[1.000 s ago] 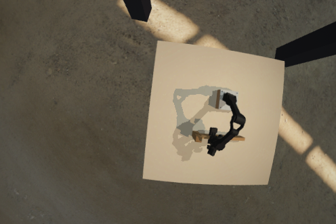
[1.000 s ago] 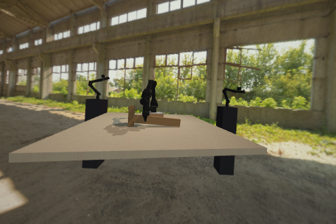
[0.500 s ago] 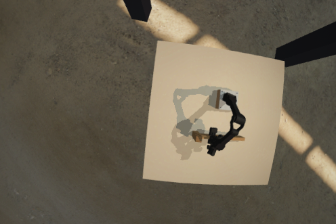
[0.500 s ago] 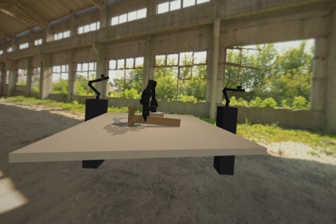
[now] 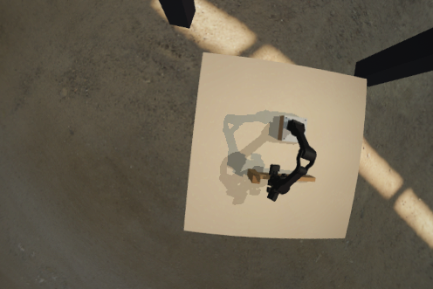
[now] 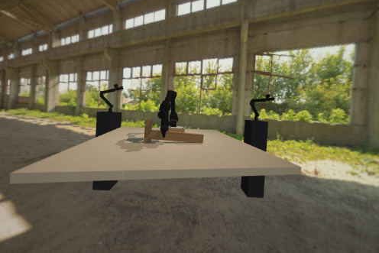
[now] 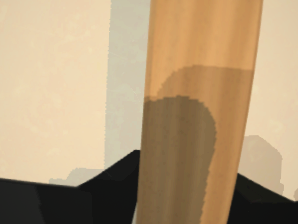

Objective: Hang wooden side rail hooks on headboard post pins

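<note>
Now: the headboard post 20 mm ahead of my gripper tip, 120 mm to the right of it and 50 mm above it.
</note>
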